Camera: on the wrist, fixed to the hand. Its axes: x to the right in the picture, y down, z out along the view.
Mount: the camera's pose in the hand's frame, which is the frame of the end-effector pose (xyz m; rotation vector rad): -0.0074 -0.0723 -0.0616 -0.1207 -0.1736 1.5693
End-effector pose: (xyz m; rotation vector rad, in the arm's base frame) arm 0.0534 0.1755 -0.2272 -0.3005 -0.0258 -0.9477
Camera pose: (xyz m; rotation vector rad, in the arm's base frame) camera -0.0157 0.1257 -0.2698 -0.3956 0.1005 0.6371
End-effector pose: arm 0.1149 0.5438 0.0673 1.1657 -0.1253 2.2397
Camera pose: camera 0.1140 0.6204 0.0106 -0.8366 1.0619 -1.9807
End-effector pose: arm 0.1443 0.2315 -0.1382 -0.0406 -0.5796 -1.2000
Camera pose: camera 0.1033 0.1902 -0.2136 -0.5930 -0.4244 0.3082
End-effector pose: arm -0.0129 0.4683 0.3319 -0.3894 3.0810 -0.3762
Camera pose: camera 0.0092 0.4166 0.4088 1.7070 2.2455 -0.0476
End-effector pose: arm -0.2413 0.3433 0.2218 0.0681 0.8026 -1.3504
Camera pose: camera -0.3341 0.3605 0.2091 0.3869 0.4265 0.1796
